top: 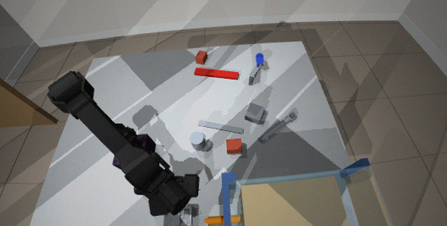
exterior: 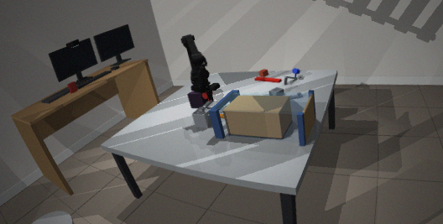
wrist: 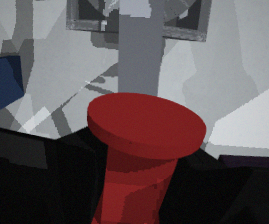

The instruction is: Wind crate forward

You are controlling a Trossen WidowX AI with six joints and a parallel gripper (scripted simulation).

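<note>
Right now the blue steel frame is 160 mm ahead of my gripper tip, 110 mm to the right of it and 10 mm below it. Also, from my gripper tip: red-knobbed handle: 30 mm to the right, 10 mm below; then grey winch: 10 mm behind, 100 mm to the right, 80 mm below; then red knob: 20 mm above.
</note>
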